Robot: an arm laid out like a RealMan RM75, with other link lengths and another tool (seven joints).
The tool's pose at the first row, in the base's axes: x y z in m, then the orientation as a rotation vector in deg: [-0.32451 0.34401 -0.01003 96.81 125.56 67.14]
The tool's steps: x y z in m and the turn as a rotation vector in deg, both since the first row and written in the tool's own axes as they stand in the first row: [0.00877 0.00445 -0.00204 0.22 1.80 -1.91]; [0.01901 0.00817 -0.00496 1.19 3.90 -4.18]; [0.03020 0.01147 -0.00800 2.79 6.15 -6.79]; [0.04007 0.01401 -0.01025 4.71 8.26 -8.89]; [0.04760 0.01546 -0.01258 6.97 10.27 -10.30]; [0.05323 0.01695 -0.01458 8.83 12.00 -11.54]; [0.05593 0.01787 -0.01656 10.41 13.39 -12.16]
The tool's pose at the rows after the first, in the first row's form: [-0.32538 0.35094 -0.00281 94.00 127.92 68.45]; [-0.32780 0.35866 0.00504 90.84 131.32 69.30]; [-0.33095 0.36713 0.01303 87.29 135.55 69.59]; [-0.33379 0.37478 0.01954 84.44 139.69 69.52]; [-0.33665 0.38028 0.02461 82.55 143.74 69.17]; [-0.33862 0.38430 0.02884 -79.49 -144.81 -67.79]; [-0.33995 0.38574 0.03171 -77.13 -144.72 -66.34]
